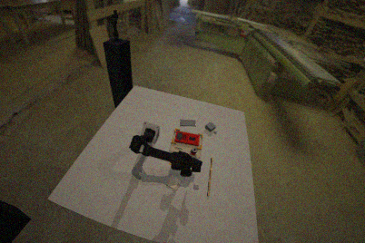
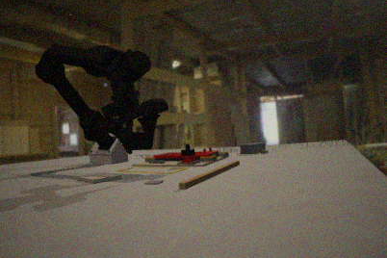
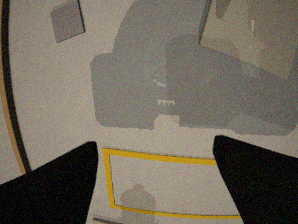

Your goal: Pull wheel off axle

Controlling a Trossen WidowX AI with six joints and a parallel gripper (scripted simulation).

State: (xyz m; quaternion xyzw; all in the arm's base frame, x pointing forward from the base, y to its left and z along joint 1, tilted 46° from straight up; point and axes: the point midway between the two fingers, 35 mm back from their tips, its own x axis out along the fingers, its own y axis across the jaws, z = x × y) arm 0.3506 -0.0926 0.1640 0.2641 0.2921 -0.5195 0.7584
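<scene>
My gripper tip is now 19 cm to the right of the wheel and 2 cm above it. Round my gripper tip: flat tan tile: 9 cm to the right, 6 cm below, 6 cm behind; axle: 19 cm to the left, 3 cm below, 1 cm ahead; wooden stick: 17 cm ahead, 6 cm to the left, 6 cm below.
</scene>
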